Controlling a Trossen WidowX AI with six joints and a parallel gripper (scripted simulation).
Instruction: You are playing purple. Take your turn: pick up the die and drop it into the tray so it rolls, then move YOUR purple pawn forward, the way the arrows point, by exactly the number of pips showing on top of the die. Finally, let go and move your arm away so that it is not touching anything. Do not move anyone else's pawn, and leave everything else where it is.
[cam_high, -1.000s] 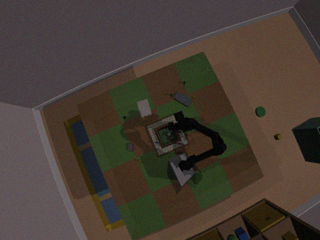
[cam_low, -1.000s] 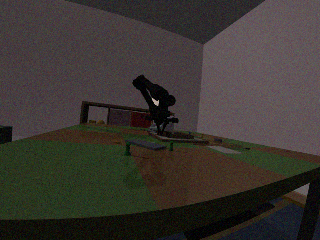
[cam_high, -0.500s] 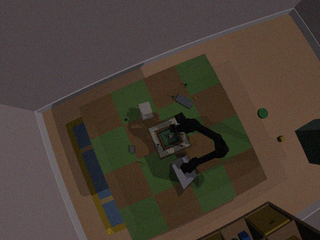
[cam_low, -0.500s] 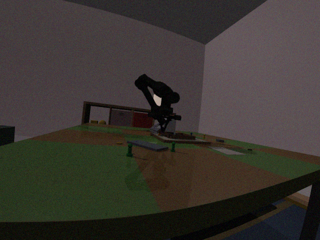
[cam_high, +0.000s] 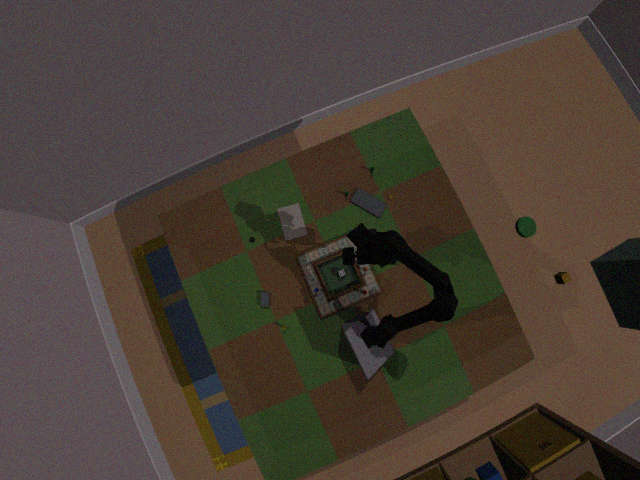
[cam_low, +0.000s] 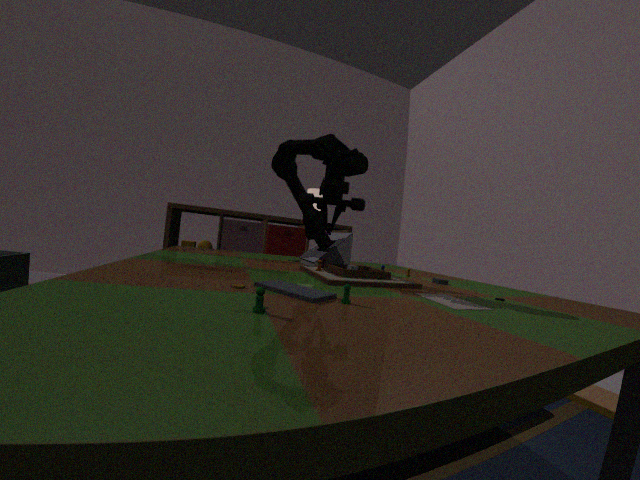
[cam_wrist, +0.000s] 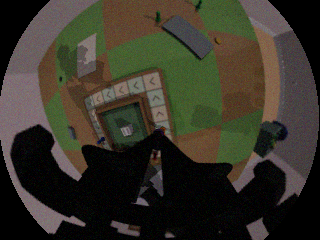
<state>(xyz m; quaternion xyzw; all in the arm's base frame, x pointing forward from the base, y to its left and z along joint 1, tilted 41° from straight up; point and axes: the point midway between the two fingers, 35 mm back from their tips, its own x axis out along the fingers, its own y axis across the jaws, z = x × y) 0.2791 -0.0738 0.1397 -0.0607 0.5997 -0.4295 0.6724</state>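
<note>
Right now my gripper tip is 110 mm above the white die, 100 mm to the right of it and 10 mm past it. The rest, counted from my gripper tip: green tray 130 mm below, 110 mm to the left, 10 mm behind; blue pawn 230 mm to the left, 110 mm below, 10 mm behind; purple pawn 10 mm above.
</note>
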